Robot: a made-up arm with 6 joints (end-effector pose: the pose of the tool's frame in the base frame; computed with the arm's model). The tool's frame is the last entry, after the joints. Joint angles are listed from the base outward.
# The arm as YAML. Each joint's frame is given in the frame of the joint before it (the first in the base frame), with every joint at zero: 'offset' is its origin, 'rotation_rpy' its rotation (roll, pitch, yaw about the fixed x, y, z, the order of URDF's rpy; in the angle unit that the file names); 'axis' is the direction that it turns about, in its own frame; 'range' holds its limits. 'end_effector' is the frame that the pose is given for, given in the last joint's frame.
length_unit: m
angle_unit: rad
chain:
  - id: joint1
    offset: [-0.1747, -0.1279, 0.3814]
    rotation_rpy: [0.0, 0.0, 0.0]
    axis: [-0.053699, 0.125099, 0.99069]
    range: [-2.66, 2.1]
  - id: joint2
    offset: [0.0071, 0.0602, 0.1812]
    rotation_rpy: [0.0, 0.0, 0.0]
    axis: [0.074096, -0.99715, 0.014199]
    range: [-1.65, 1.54]
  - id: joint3
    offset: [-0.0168, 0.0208, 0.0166]
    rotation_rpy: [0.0, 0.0, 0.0]
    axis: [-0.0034, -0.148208, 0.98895]
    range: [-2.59, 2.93]
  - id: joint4
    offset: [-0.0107, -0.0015, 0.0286]
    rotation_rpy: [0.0, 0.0, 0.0]
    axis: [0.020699, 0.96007, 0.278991]
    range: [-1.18, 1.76]
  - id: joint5
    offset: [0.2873, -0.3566, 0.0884]
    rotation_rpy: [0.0, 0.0, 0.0]
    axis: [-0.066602, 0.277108, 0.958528]
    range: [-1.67, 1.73]
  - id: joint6
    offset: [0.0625, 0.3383, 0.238]
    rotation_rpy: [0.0, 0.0, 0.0]
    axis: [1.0, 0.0, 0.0]
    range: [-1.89, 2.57]
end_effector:
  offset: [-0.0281, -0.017, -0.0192]
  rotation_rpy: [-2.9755, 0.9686, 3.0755]
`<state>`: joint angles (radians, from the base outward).
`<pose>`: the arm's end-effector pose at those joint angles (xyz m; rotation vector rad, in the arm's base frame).
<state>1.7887 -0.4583 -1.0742 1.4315 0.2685 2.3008</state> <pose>-0.0864 0.0323 0.2658 -1.7553 -1.8071 0.3241</pose>
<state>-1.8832 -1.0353 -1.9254 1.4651 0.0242 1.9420</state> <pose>-0.3496 0.1577 0.3838 -1.2634 2.6577 0.1478</pose>
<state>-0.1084 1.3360 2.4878 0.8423 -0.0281 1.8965</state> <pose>-0.2873 0.1685 0.1748 -1.2617 2.3852 -0.5023</pose>
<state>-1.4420 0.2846 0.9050 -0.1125 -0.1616 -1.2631</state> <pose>-0.0416 -0.0995 1.0896 0.3411 1.1488 -2.1835</pose>
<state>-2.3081 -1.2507 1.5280 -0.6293 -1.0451 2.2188</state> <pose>-0.5695 -0.7335 0.7040 0.6834 -1.5026 1.0611</pose>
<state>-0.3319 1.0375 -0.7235 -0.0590 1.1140 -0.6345</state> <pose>-0.5249 -0.1096 0.7055 0.0035 1.2664 -0.9305</pose>
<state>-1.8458 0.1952 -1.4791 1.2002 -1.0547 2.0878</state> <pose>-0.5746 -0.1493 0.0937 1.3560 -2.3497 -0.3216</pose>
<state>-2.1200 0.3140 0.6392 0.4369 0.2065 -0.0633</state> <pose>-0.1169 -0.3467 0.9339 1.3868 1.8290 -1.0260</pose>
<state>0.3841 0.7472 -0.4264 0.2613 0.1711 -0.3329</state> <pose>-0.0599 -0.1747 0.9440 -0.0612 1.8208 -0.1550</pose>
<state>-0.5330 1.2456 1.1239 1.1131 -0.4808 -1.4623</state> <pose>0.1933 0.3136 0.7497 -0.6781 0.3117 -2.4856</pose>
